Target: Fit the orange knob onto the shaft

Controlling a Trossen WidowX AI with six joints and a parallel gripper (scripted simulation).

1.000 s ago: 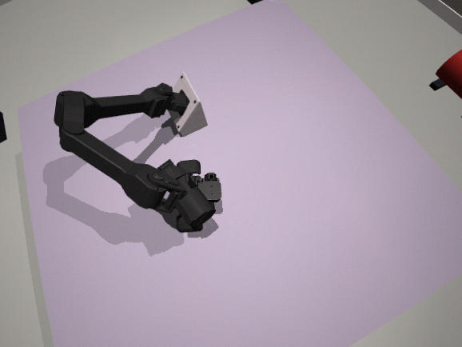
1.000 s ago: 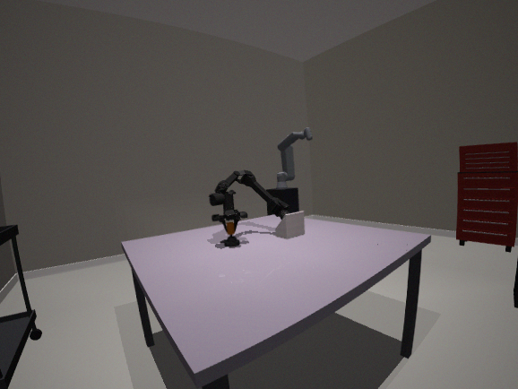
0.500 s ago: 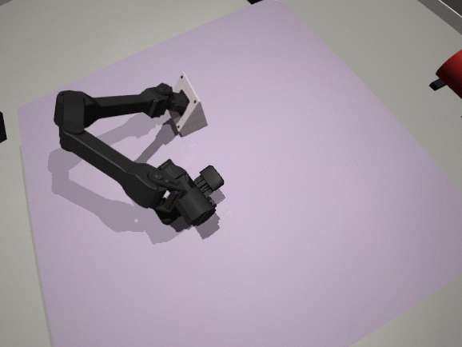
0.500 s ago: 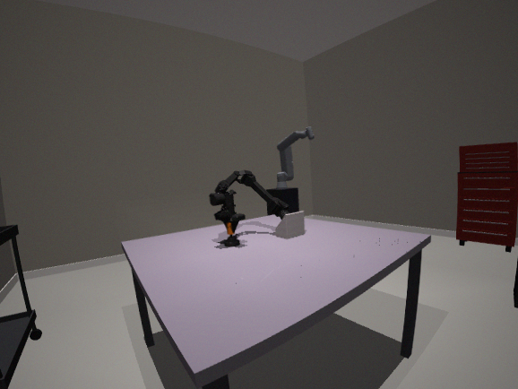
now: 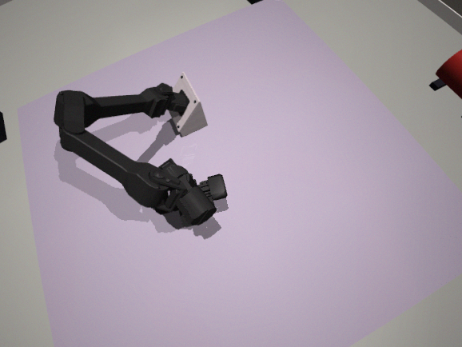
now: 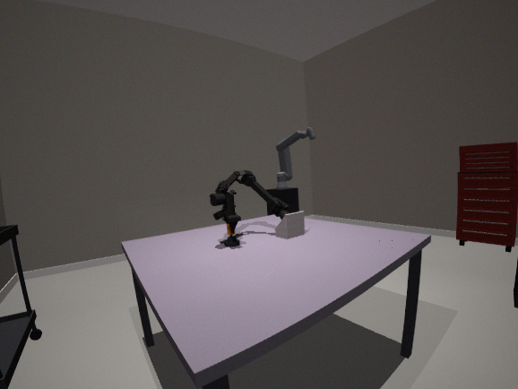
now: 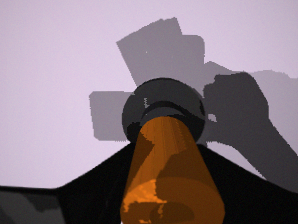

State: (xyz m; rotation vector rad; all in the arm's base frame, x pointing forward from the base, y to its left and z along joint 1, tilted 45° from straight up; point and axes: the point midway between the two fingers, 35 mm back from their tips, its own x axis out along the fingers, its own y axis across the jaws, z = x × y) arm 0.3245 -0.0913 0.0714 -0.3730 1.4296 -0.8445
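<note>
Right now my gripper tip is 2 cm below the orange knob. Round my gripper tip: dark pedestal: 4 cm below.
</note>
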